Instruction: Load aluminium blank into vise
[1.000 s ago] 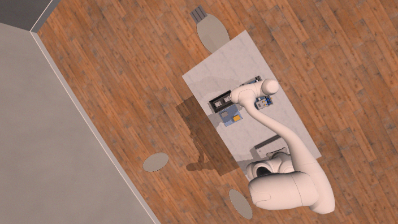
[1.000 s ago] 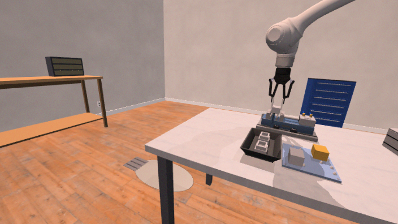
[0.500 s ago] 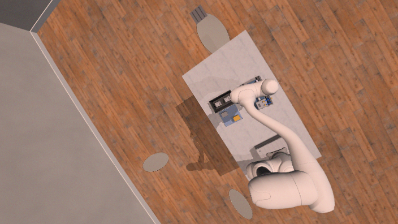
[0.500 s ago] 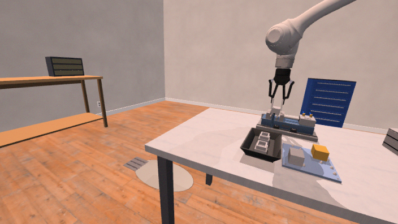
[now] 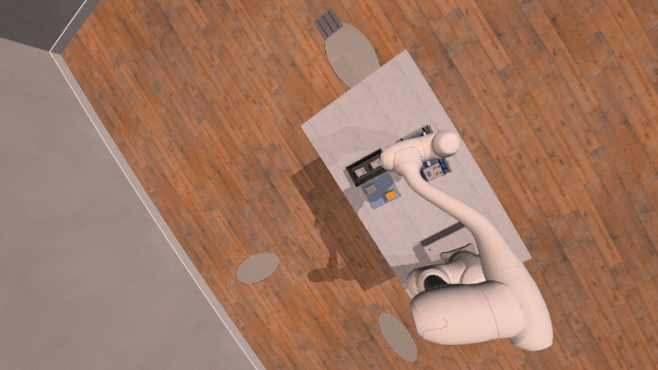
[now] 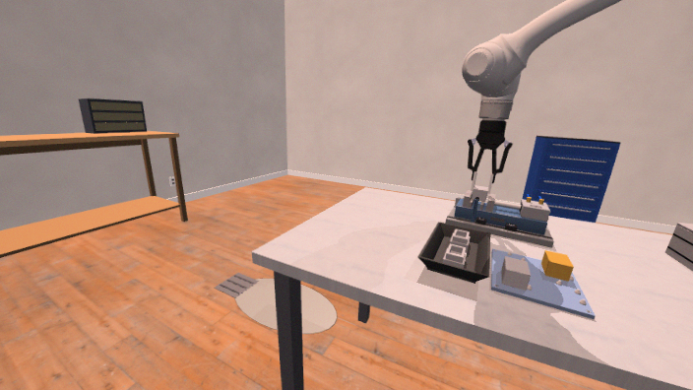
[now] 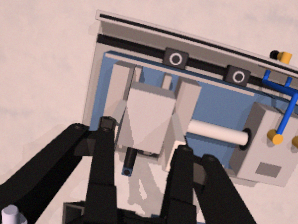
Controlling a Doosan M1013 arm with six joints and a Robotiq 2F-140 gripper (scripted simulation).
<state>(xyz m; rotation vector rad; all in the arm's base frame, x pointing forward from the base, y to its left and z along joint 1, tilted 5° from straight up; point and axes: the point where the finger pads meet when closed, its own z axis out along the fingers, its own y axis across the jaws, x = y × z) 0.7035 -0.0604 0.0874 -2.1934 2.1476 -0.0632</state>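
Right now my hand is 50 mm to the right of the dark work stop rod and 50 mm above it. From my hand the other things lie so: moving jaw 60 mm below, 40 mm behind, 10 mm to the left; fixed jaw 60 mm below, 30 mm ahead, 10 mm to the left; piston rod 90 mm behind, 60 mm below.
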